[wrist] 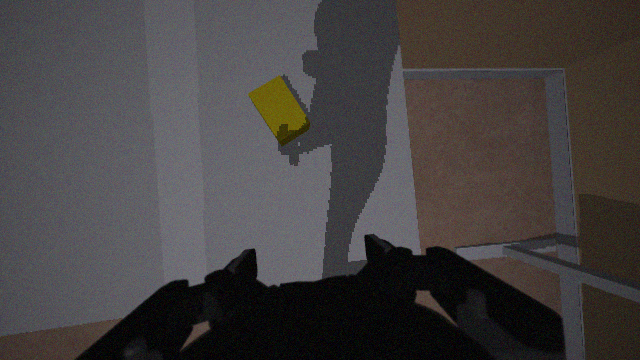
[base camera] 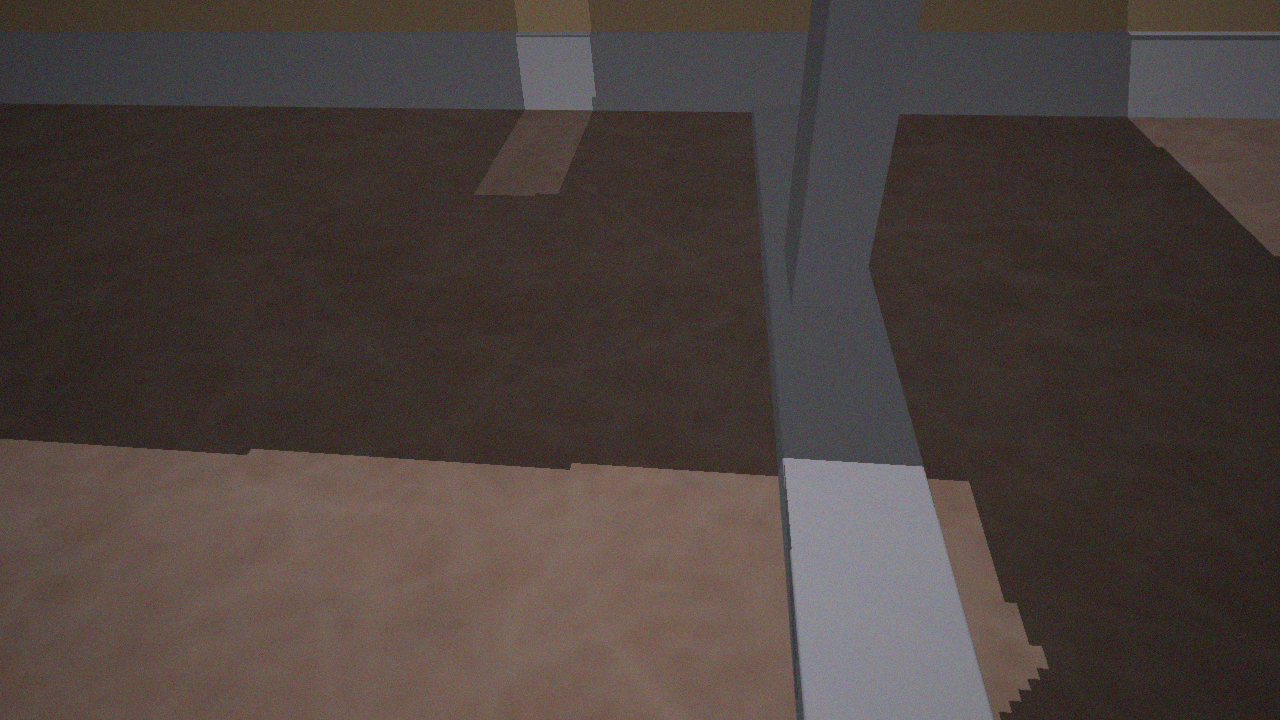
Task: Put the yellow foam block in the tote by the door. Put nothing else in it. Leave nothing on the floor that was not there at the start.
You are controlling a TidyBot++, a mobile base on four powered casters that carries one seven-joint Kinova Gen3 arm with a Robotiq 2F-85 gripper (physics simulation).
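Frame: origin at the arm's base, x ahead, y left, z up, level; metres.
Seen in the pictures: gripper, between the fingertips: (wrist: pixel 312 253).
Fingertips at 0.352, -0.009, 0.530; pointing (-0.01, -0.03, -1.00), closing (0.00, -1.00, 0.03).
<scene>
A point is followed by its place in that frame, as x, y, z.
The yellow foam block (wrist: pixel 278 106) @[0.534, 0.017, 0.369] lies on a pale grey-white surface (wrist: pixel 240 200) @[0.387, 0.105, 0.324] in the wrist view, left of centre and above the fingers in the picture. It is turned at an angle, and a shadow touches its lower end. My gripper (wrist: pixel 312 253) @[0.352, -0.009, 0.530] is open, with nothing between its fingers. It is apart from the block, which lies beyond the fingertips. The block does not show in the base camera view. The tote does not show in either view.
In the base camera view a grey leg with a long flat foot (base camera: pixel 877 573) @[0.327, -0.091, -0.371] stands on the floor (base camera: pixel 384 573) @[0.327, 0.169, -0.396], right of centre. A grey baseboard (base camera: pixel 268 71) @[0.999, 0.549, -0.351] runs along the back wall. In the wrist view a pale metal frame (wrist: pixel 564 175) @[0.279, -1.646, -0.337] stands right of the surface, near a tan wall (wrist: pixel 607 135) @[0.488, -1.666, -0.164].
</scene>
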